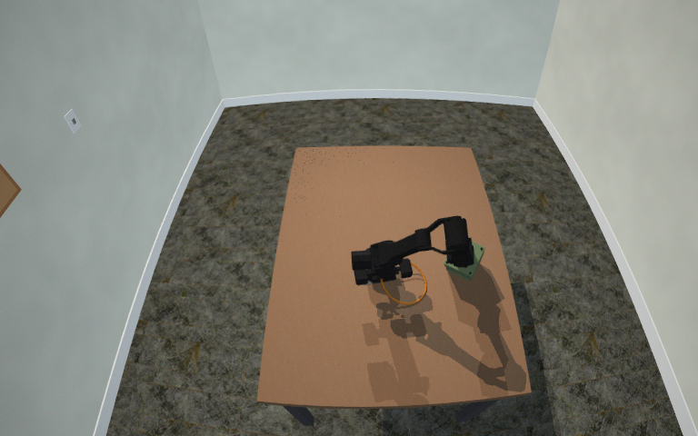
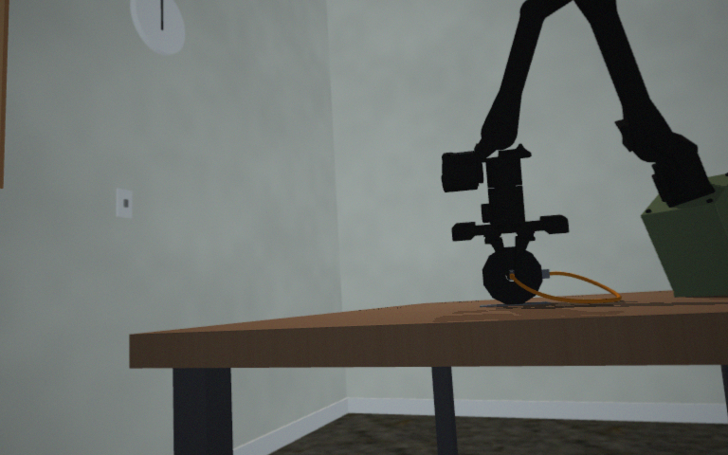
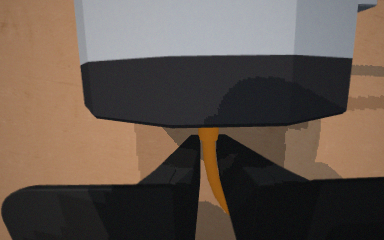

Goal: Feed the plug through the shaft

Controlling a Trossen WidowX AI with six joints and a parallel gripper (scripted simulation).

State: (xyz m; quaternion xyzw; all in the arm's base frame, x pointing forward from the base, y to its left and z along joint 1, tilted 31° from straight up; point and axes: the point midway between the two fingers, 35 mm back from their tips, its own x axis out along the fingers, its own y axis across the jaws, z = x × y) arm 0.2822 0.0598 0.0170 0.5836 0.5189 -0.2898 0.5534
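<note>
Right now my hand is 30 mm above the orange cable and 10 mm to the left of it. Round my hand: plug 40 mm to the right, 30 mm below, 10 mm ahead; then grey stub 90 mm to the right, 30 mm below, 30 mm behind.
</note>
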